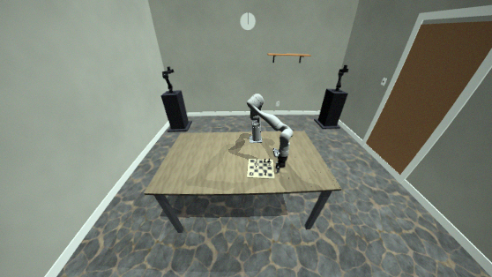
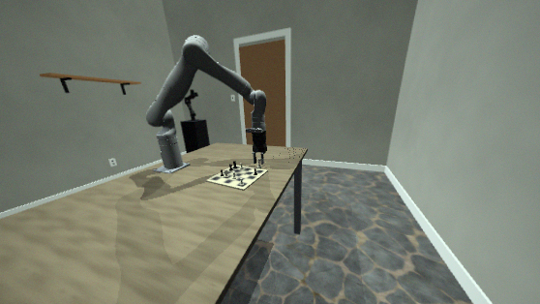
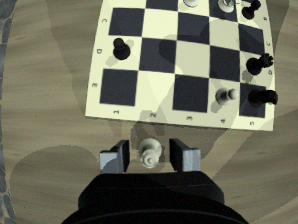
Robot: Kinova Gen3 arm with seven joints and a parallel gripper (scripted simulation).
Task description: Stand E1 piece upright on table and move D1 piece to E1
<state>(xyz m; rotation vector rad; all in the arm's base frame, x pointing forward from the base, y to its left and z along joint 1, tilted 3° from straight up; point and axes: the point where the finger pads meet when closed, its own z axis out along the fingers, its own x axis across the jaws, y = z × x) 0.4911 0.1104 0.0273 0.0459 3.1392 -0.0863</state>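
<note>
Right now the white piece is 20 mm below my hand. From my hand the other things lie so: chessboard 130 mm to the right, 60 mm behind, 40 mm below.
</note>
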